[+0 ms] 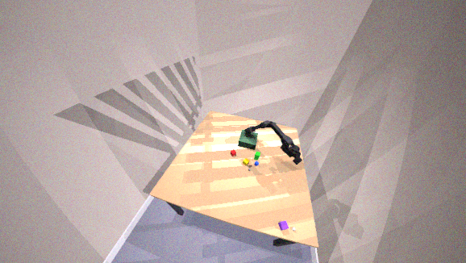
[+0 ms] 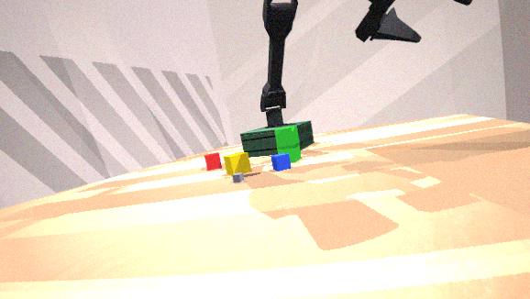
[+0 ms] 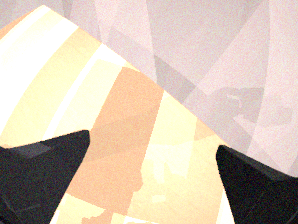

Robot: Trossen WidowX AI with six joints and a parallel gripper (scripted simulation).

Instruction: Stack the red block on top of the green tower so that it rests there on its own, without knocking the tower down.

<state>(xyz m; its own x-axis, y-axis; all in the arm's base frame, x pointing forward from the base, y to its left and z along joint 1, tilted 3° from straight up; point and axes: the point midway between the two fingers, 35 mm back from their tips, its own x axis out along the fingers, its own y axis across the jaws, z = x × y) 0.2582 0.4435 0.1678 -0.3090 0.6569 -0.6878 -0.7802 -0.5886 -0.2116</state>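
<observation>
Right now my gripper tip is 56 cm to the left of the red block, 18 cm above it and 1 cm short of it. The rest, counted from my gripper tip: blue block: 30 cm to the right, 19 cm below, 4 cm ahead; then tiny grey cube: 35 cm to the right, 20 cm below, 13 cm ahead; then yellow block: 40 cm to the right, 18 cm below, 7 cm ahead.
</observation>
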